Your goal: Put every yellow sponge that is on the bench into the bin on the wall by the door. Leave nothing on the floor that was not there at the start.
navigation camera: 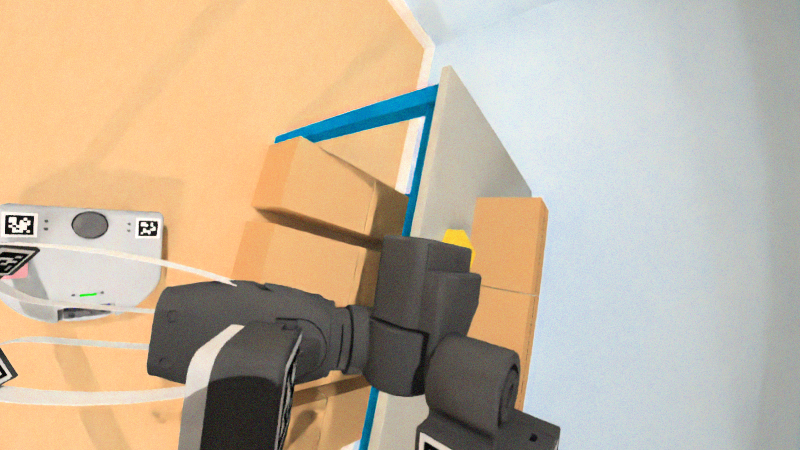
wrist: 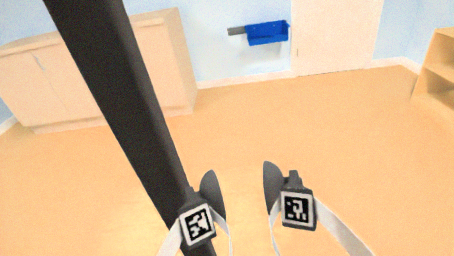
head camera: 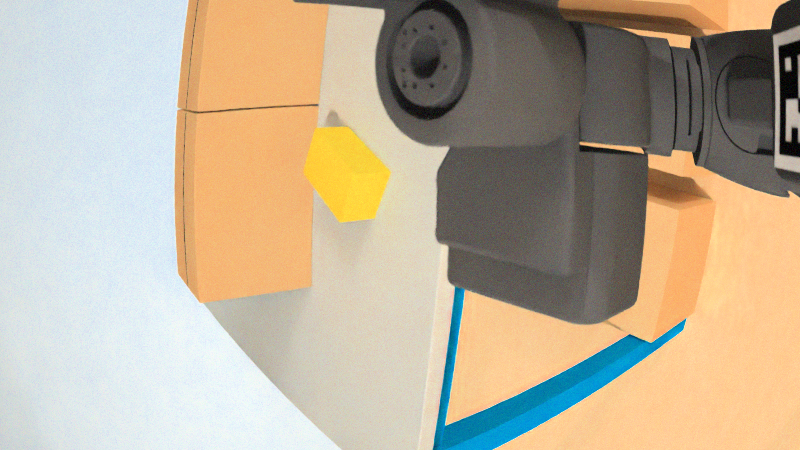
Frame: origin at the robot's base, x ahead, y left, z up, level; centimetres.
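Where they show: robot's base at its link origin: [navigation camera: 90, 223].
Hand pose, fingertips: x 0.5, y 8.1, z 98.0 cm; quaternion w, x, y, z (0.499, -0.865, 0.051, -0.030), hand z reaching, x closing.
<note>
Each offset is from my fingertips to the top centre of the thing. "spot": to the spot under its first point. Level surfaces: height alone.
A yellow sponge {dz -2.1, dx -0.3, dy -70.7 cm} [head camera: 346, 173] [navigation camera: 459, 241] lies on the grey bench top {dz -6.6 cm} [head camera: 363, 335] [navigation camera: 455, 145], against the boxes at the wall; in the navigation camera the wrist hides part of it. My gripper [wrist: 241, 182] is open and empty, its two fingertips apart in the wrist view, over the floor and pointing away from the bench. In the head camera the dark wrist body covers part of the bench, beside the sponge. The blue bin [wrist: 267, 33] hangs on the wall left of the white door [wrist: 334, 37] in the wrist view.
Cardboard boxes {dz +11.4, dx +1.6, dy -88.3 cm} [head camera: 254, 195] [navigation camera: 506, 246] line the back of the bench; more boxes [head camera: 679, 251] [navigation camera: 318, 190] stand below it inside the blue frame {spot: dz -40.1, dx +37.2, dy -69.6 cm} [head camera: 548, 386] [navigation camera: 358, 116]. A pale cabinet [wrist: 175, 65] and a wooden shelf [wrist: 422, 82] stand across the room. My base [navigation camera: 111, 263] is at the left.
</note>
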